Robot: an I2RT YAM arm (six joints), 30 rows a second.
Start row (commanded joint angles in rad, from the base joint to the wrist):
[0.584, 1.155, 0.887, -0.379, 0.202, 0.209]
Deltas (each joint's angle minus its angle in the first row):
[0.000, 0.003, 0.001, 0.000, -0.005, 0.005]
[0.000, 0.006, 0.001, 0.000, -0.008, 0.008]
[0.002, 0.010, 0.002, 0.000, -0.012, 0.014]
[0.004, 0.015, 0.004, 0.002, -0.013, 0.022]
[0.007, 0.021, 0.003, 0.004, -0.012, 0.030]
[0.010, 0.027, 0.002, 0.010, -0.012, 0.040]
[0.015, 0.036, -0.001, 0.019, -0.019, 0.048]
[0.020, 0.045, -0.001, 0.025, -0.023, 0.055]
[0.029, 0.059, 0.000, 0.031, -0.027, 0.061]
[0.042, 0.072, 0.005, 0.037, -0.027, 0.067]
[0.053, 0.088, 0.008, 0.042, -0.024, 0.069]
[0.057, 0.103, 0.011, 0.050, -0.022, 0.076]
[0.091, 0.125, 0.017, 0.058, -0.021, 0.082]
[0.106, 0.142, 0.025, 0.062, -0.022, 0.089]
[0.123, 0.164, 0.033, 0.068, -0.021, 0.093]
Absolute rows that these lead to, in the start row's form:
[0.584, 1.158, 0.888, -0.379, 0.197, 0.214]
[0.584, 1.161, 0.888, -0.379, 0.194, 0.217]
[0.586, 1.165, 0.889, -0.379, 0.190, 0.223]
[0.588, 1.170, 0.891, -0.377, 0.189, 0.231]
[0.591, 1.176, 0.890, -0.375, 0.190, 0.239]
[0.594, 1.182, 0.889, -0.369, 0.190, 0.249]
[0.599, 1.191, 0.886, -0.360, 0.183, 0.257]
[0.604, 1.200, 0.886, -0.354, 0.179, 0.264]
[0.613, 1.214, 0.887, -0.348, 0.175, 0.270]
[0.626, 1.227, 0.892, -0.342, 0.175, 0.276]
[0.637, 1.243, 0.895, -0.337, 0.178, 0.278]
[0.641, 1.258, 0.898, -0.329, 0.180, 0.285]
[0.675, 1.280, 0.904, -0.321, 0.181, 0.291]
[0.690, 1.297, 0.912, -0.317, 0.180, 0.298]
[0.707, 1.319, 0.920, -0.311, 0.181, 0.302]

